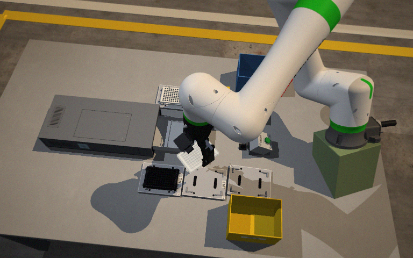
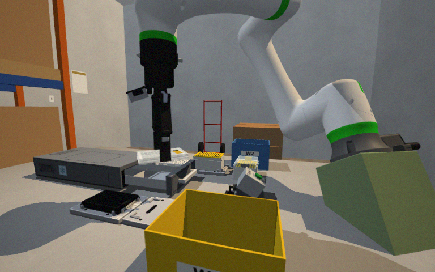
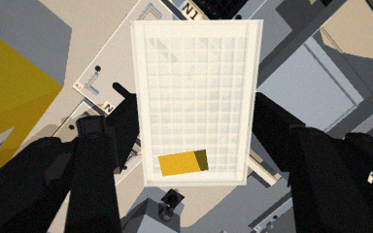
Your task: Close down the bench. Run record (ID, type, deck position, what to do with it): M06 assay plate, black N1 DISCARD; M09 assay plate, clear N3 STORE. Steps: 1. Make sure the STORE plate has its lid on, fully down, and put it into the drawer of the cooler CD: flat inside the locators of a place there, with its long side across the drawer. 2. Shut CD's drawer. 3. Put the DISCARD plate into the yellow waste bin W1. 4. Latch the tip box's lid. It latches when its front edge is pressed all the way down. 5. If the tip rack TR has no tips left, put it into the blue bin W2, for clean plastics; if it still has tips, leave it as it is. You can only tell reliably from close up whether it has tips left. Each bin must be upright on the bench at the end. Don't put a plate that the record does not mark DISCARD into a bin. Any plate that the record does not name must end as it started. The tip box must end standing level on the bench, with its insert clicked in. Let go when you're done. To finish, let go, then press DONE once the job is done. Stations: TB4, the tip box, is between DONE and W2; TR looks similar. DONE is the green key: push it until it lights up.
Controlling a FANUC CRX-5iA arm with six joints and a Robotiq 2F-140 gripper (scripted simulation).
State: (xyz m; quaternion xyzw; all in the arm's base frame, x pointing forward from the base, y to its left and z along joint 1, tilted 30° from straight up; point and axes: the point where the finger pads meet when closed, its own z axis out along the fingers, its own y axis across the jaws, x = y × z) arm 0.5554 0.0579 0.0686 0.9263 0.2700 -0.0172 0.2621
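Right now my hand is 16 cm to the left of the cooler drawer, 13 cm above it and 10 cm short of it. From my hand the other things lie so: black assay plate: 15 cm below, 14 cm ahead, 3 cm to the left; then green DONE key: 29 cm behind, 10 cm below, 7 cm to the right; then yellow bin W1: 23 cm to the left, 17 cm behind, 13 cm below.
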